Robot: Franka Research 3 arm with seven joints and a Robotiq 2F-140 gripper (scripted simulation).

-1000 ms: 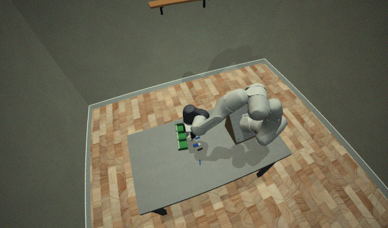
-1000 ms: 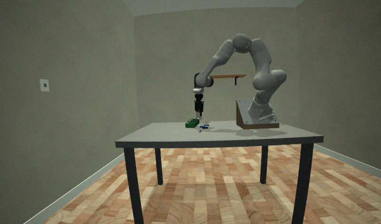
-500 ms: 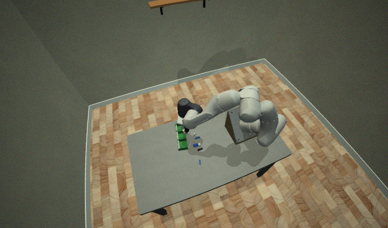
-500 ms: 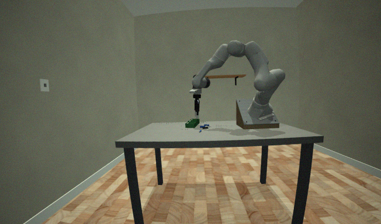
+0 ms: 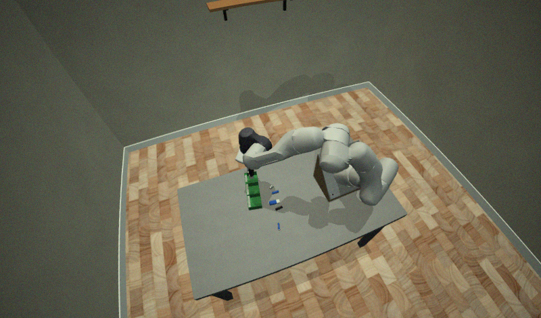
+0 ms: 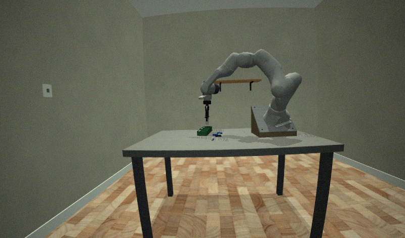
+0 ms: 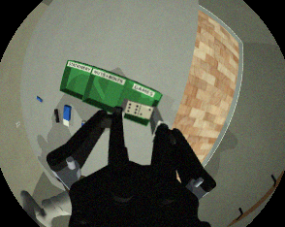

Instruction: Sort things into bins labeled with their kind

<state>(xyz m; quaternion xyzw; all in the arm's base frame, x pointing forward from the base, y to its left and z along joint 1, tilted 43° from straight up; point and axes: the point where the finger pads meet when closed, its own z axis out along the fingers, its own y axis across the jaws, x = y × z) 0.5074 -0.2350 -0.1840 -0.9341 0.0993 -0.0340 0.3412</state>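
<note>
My gripper is now 10 cm to the right of the pale grey piece, 10 cm past it and 10 cm above it. Also, from my hand: green bin: 8 cm to the left, 8 cm below, 3 cm ahead; then white thing: 3 cm below; then blue-and-white piece: 22 cm to the left, 10 cm below, 7 cm behind.
</note>
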